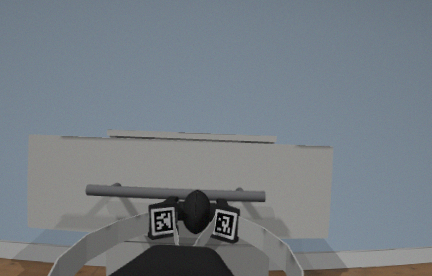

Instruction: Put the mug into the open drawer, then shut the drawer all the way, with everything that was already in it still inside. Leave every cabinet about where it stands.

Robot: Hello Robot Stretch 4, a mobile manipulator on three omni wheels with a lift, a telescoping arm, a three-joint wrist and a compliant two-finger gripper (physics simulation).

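Frame: origin at the robot's base, x left, y back, z up, level; metres.
Where they show: hand, tool point: (197, 208).
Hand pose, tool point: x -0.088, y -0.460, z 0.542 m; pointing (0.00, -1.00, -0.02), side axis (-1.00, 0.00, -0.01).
Note:
Each offset is from my tool point to the centre of the thing. "spot": to the spot under its first point. Level surfaces: height alone.
The drawer's wide pale front panel {spot: dz +0.010, dx +0.191, dy -0.117 m} (60, 170) faces me, with a grey bar handle {spot: dz -0.006, dx +0.077, dy -0.082 m} (135, 192) running across it. A thin strip of the cabinet's top {dz +0.067, dx +0.048, dy -0.710 m} (190, 136) shows just above the panel's upper edge. The panel hides the inside of the drawer, so its contents and how far it stands out cannot be seen. My gripper (196, 212) is shut, its two dark fingertips pressed together with no object seen between them. The fingertips are in front of the panel and overlap the handle's lower edge right of its middle; contact is unclear. The mug does not show.
A pale lower part of the cabinet (116, 255) shows below the drawer front, partly behind the gripper. A blue-grey wall (215, 65) stands behind, with a light baseboard (380, 257) along its foot. A strip of brown wooden floor {dz -0.570 m} (25, 270) shows at the bottom edge.

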